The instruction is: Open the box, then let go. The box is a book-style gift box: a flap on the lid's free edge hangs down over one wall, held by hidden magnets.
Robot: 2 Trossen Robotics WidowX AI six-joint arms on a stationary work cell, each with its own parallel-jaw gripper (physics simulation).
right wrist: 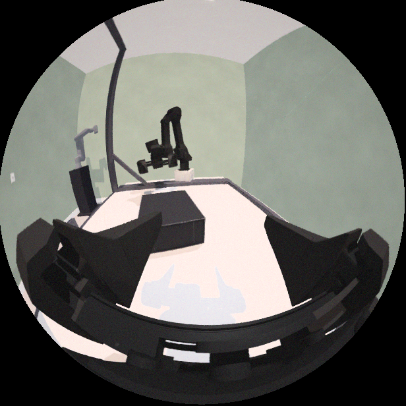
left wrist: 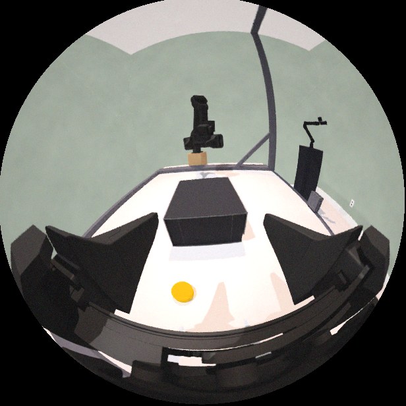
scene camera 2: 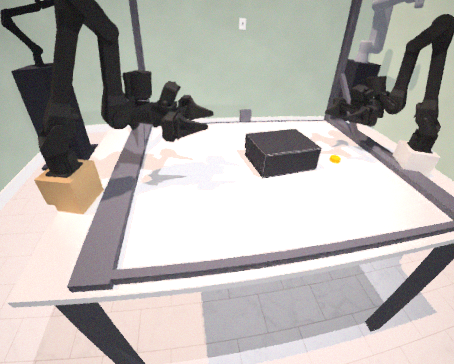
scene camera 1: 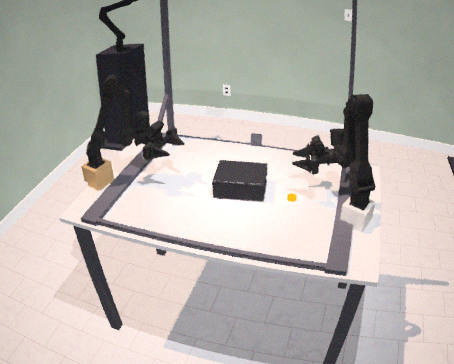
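Where they show: left gripper, fingertip midpoint: (scene camera 2: 334, 115) (scene camera 1: 291, 158); right gripper, fingertip midpoint: (scene camera 2: 211, 120) (scene camera 1: 177, 149); left arm's base at its link origin: (scene camera 2: 419, 148) (scene camera 1: 359, 203); right arm's base at its link origin: (scene camera 2: 64, 169) (scene camera 1: 95, 163).
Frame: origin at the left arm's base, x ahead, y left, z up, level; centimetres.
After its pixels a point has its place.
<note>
A black box (scene camera 1: 240, 173) @[y 10.2, x 46.9, z -0.4 cm] (scene camera 2: 283, 145) @[y 12.7, x 47.3, z -0.4 cm] (left wrist: 205, 200) (right wrist: 175, 209) stands closed on the table, its lid flat. Which wall the flap covers I cannot tell for certain; thin seams show on the wall that faces the left wrist camera. My left gripper (scene camera 1: 294, 158) @[y -1.5, x 31.3, z 6.5 cm] (left wrist: 213, 218) is open and empty, above the table to the right of the box in scene camera 1, apart from it and facing it. My right gripper (scene camera 1: 175, 146) @[y 22.9, x 67.1, z 9.1 cm] (scene camera 2: 210, 120) @[y 22.9, x 67.1, z 9.1 cm] (right wrist: 215, 219) is open and empty, raised above the table to the left of the box in both scene views.
A small yellow-orange disc (scene camera 1: 292, 197) @[y 3.2, x 27.2, z -7.0 cm] (scene camera 2: 335, 159) @[y 4.1, x 28.2, z -7.0 cm] (left wrist: 182, 291) lies on the table to the right of the box in the scene views. Dark frame rails (scene camera 1: 215, 246) @[y 42.6, x 31.9, z -6.3 cm] (scene camera 2: 280, 256) @[y 48.8, x 46.2, z -6.3 cm] edge the table top. Upright posts (scene camera 1: 167, 65) @[y -6.2, x 102.0, z 30.3 cm] (scene camera 2: 137, 40) @[y -5.4, x 102.5, z 26.0 cm] stand at the back corners.
</note>
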